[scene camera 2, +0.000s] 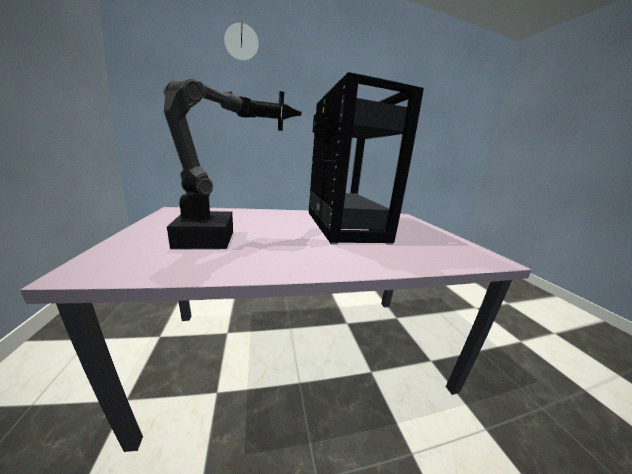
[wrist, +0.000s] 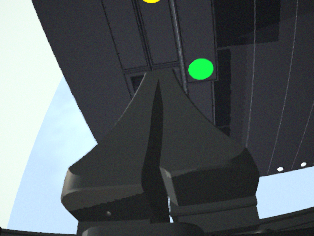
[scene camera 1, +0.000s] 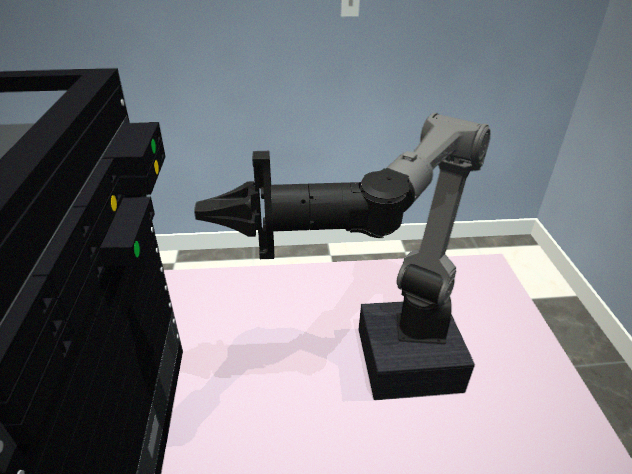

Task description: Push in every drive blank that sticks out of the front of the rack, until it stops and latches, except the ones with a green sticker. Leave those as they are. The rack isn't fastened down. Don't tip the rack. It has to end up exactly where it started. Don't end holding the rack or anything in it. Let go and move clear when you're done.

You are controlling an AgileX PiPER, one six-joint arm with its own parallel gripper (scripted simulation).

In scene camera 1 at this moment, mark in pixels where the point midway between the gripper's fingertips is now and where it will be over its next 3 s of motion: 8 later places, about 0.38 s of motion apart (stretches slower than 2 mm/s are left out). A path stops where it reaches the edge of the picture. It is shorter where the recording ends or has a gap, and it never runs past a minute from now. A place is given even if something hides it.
My gripper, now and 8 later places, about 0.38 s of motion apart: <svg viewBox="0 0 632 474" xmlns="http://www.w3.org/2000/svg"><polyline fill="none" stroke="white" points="196,210 203,196 210,170 202,164 163,166 159,165 150,165 147,165 142,165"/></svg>
